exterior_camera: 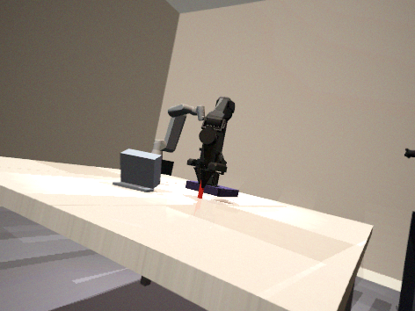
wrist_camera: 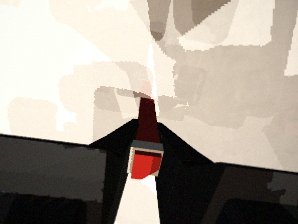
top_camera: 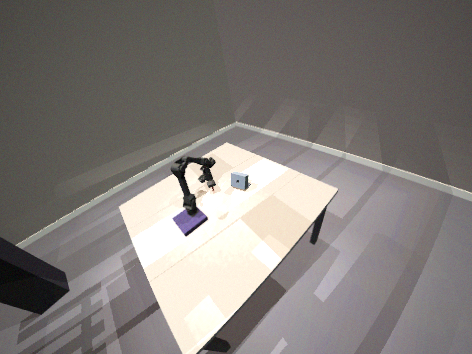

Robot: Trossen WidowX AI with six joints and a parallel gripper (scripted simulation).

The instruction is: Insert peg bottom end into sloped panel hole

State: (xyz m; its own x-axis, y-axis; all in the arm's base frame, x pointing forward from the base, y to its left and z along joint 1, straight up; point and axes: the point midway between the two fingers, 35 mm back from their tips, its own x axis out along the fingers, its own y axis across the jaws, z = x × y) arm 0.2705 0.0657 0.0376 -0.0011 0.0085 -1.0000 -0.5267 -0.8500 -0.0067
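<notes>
Now: gripper tip 14 cm short of the sloped panel, 18 cm to the left of it and 3 cm below it. The rest, counted from my gripper tip: red peg: 2 cm above.
</notes>
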